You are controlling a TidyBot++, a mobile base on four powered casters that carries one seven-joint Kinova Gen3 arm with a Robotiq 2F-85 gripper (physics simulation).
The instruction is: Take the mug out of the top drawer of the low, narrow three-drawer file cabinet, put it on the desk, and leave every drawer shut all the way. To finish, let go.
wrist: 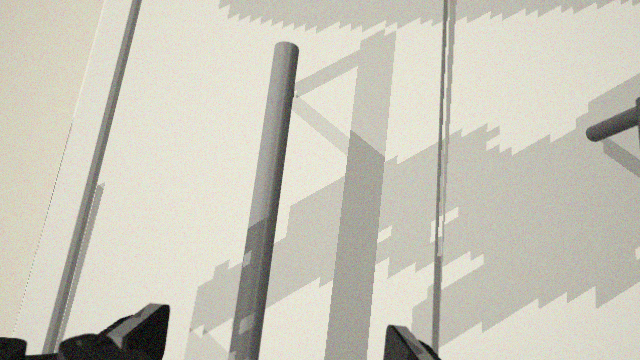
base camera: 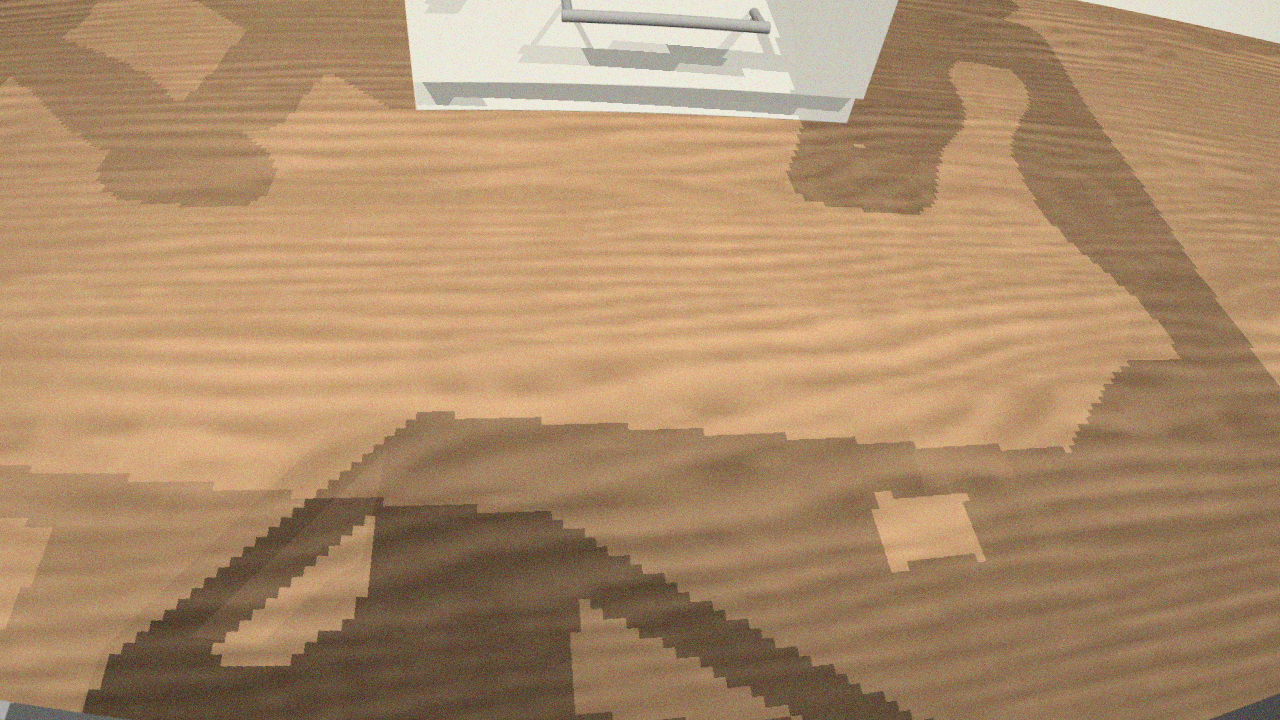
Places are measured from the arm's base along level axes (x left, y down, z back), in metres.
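Pixels of known places: gripper, fingertip midpoint: (wrist: 277, 339).
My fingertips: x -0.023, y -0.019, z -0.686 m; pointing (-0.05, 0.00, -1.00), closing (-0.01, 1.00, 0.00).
Ahead of a thing's pixels: the offset from my fingertips to its top centre. "spot": to the spot under its first point. Level surfaces: height alone.
The white file cabinet (base camera: 483, 44) (wrist: 80, 150) shows its lower front at the top of the base view and fills most of the wrist view, turned sideways. The drawer front @(dy -0.087, dx -0.026, dz -0.021 m) (wrist: 190, 125) between two dark seams, which looks like the top drawer, appears shut. Its grey bar handle @(spot: dy -0.011, dx -0.058, dz +0.020 m) (wrist: 265, 185) runs lengthwise between the spread fingers in the image, with a gap on each side. My gripper (wrist: 277, 339) is open and holds nothing; how far it is from the handle is hard to tell. The mug and the desk do not show in either view.
A lower drawer's handle @(spot: dy +0.297, dx -0.029, dz +0.023 m) (base camera: 666, 19) shows in the base view. Another drawer handle @(spot: dy +0.141, dx -0.108, dz -0.006 m) (wrist: 615, 122) shows at the right edge of the wrist view. The wood floor @(dy +0.416 m) (base camera: 581, 286) lies before the cabinet, with shadows across it.
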